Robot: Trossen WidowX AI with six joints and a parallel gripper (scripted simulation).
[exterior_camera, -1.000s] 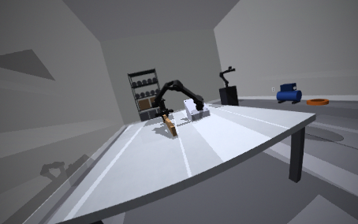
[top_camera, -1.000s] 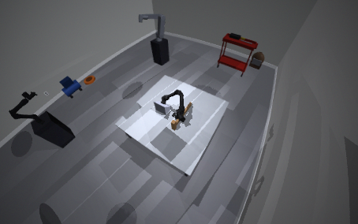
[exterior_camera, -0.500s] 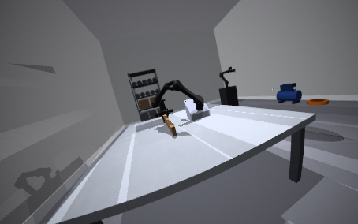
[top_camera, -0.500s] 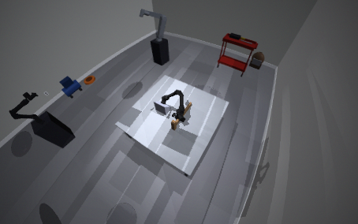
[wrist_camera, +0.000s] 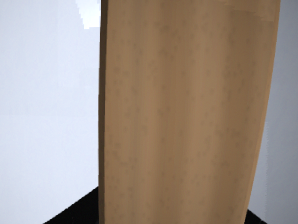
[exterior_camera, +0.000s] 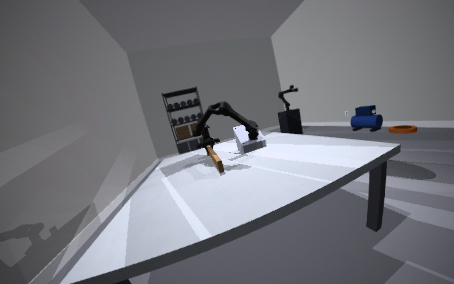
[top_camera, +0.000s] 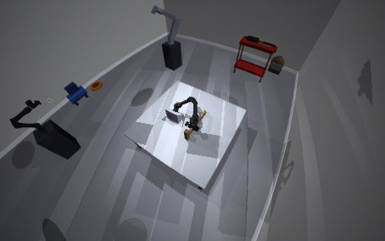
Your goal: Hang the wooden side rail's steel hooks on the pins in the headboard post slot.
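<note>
My gripper tip is now 120 mm to the left of the wooden headboard post, 40 mm below it and 10 mm short of it.
</note>
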